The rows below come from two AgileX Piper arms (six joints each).
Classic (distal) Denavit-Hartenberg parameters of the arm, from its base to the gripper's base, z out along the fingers. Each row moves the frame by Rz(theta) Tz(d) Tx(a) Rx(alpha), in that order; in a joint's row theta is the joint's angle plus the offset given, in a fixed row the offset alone. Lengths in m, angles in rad.
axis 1: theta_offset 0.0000; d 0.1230; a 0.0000; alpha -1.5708
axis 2: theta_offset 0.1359; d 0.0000; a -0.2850; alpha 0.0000
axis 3: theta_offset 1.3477; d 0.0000; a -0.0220; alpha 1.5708
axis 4: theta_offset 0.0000; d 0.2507; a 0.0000; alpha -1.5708
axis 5: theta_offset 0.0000; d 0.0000; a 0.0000; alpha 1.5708
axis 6: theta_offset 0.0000; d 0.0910; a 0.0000; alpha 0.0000
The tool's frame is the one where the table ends.
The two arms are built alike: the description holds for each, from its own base.
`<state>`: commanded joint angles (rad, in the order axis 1, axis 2, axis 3, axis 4, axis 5, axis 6); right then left.
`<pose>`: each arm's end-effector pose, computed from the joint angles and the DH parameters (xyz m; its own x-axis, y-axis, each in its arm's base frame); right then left.
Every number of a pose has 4 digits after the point.
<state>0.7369 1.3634 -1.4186 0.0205 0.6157 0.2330 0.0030 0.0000 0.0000 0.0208 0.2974 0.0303</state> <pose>0.2256 0.2062 0.4232 -0.4950 -0.1155 -0.8612 -0.5752 0.7864 0.2252 0.0545 0.0007 0.1864 -0.2088 0.0495 -0.9767 0.0015 0.9987 0.0503</pose>
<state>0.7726 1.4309 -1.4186 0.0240 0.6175 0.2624 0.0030 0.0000 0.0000 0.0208 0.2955 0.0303</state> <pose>0.2320 0.2279 0.4017 -0.5517 -0.1492 -0.8206 -0.5757 0.7800 0.2452 0.0545 0.0007 0.1865 -0.2069 0.0496 -0.9771 0.0015 0.9987 0.0503</pose>
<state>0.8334 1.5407 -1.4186 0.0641 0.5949 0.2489 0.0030 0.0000 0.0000 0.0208 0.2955 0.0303</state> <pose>0.2362 0.2649 0.3662 -0.6034 -0.2222 -0.7658 -0.6073 0.7505 0.2607 0.0545 0.0007 0.1865 -0.2069 0.0496 -0.9771 0.0015 0.9987 0.0503</pose>
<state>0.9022 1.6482 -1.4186 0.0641 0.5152 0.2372 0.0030 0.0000 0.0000 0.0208 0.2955 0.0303</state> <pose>0.2356 0.3028 0.3322 -0.5933 -0.2854 -0.7527 -0.6564 0.7128 0.2472 0.0545 0.0007 0.1865 -0.2069 0.0496 -0.9771 0.0015 0.9987 0.0503</pose>
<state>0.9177 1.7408 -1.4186 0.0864 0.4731 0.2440 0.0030 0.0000 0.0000 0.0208 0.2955 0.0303</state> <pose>0.2426 0.3230 0.2988 -0.6304 -0.3053 -0.7137 -0.6459 0.7163 0.2642 0.0545 0.0007 0.1865 -0.2069 0.0496 -0.9771 0.0015 0.9987 0.0503</pose>
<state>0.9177 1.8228 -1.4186 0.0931 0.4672 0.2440 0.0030 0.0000 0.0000 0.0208 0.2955 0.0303</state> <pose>0.2506 0.3338 0.2655 -0.6665 -0.3427 -0.6621 -0.6308 0.7325 0.2559 0.0545 0.0007 0.1865 -0.2069 0.0496 -0.9771 0.0015 0.9987 0.0503</pose>
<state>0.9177 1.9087 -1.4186 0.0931 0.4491 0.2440 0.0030 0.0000 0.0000 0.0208 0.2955 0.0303</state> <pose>0.2579 0.3432 0.2302 -0.6931 -0.3763 -0.6148 -0.6195 0.7470 0.2412 0.0545 0.0007 0.1865 -0.2069 0.0496 -0.9771 0.0015 0.9987 0.0503</pose>
